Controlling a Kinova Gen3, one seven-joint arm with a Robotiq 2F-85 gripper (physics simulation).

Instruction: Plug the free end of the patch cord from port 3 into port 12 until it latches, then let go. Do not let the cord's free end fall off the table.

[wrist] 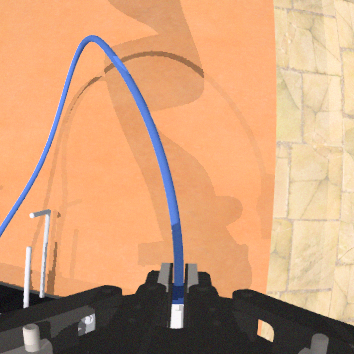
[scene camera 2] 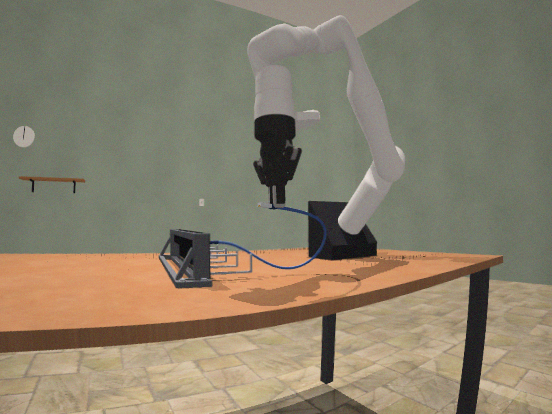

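Where they show: gripper, fingertip midpoint: [wrist: 178, 278] [scene camera 2: 277, 208]; arm's base, origin of the base link: [scene camera 2: 349, 224].
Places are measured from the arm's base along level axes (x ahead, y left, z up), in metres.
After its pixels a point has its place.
Observation:
My gripper [scene camera 2: 277, 204] @[x 0.530, y 0.303, z 0.034 m] [wrist: 178, 278] @[x 0.530, y 0.303, z 0.034 m] points down, high above the table, and is shut on the plug end of the blue patch cord. The clear plug [scene camera 2: 262, 205] @[x 0.563, y 0.307, z 0.037 m] [wrist: 177, 316] @[x 0.549, y 0.301, z 0.045 m] lies level in the scene view and points left, towards the patch panel. The blue cord [scene camera 2: 325, 235] @[x 0.354, y 0.242, z -0.021 m] [wrist: 159, 145] @[x 0.451, y 0.295, z 0.028 m] loops down from the fingers and back up to the panel's right side. The patch panel [scene camera 2: 201, 257] @[x 0.625, y 0.186, z -0.058 m] stands on the table, lower and to the left of the gripper, apart from the plug. The port numbers cannot be read in either view.
Thin metal cable guides [scene camera 2: 251, 262] @[x 0.501, y 0.166, z -0.077 m] [wrist: 45, 255] @[x 0.550, y 0.156, z -0.096 m] stick out from the panel's cord side, below and left of the gripper. The table [scene camera 2: 125, 305] @[x 0.792, y 0.292, z -0.113 m] [wrist: 230, 125] @[x 0.414, y 0.368, z -0.113 m] has an edge at the right in the wrist view, with stone floor beyond. The black robot base [scene camera 2: 325, 227] stands behind at the right.

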